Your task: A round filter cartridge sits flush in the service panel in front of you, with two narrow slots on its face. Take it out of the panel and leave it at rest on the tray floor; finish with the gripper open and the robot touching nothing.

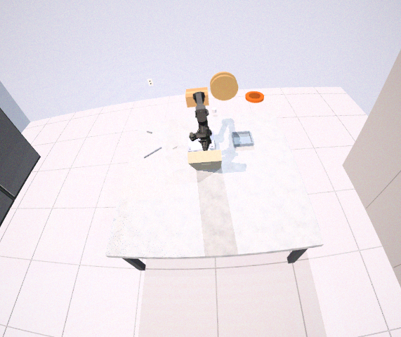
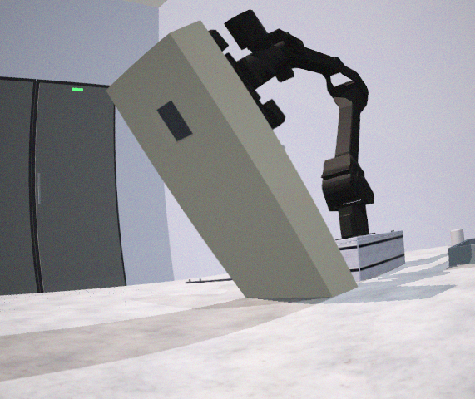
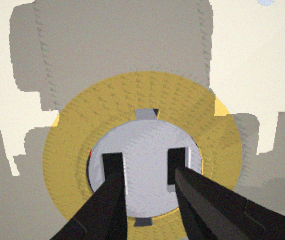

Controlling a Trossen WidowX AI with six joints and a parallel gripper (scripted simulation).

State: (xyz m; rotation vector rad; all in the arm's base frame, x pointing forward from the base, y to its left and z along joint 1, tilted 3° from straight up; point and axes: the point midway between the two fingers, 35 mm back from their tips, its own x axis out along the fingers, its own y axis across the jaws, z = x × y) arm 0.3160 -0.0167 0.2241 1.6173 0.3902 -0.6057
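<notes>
Now: gripper tip 20 mm short of the round filter cartridge and 10 mm above it. From my gripper tip the other things lie so: grey tray (380 mm behind, 320 mm to the left, 270 mm below).
</notes>
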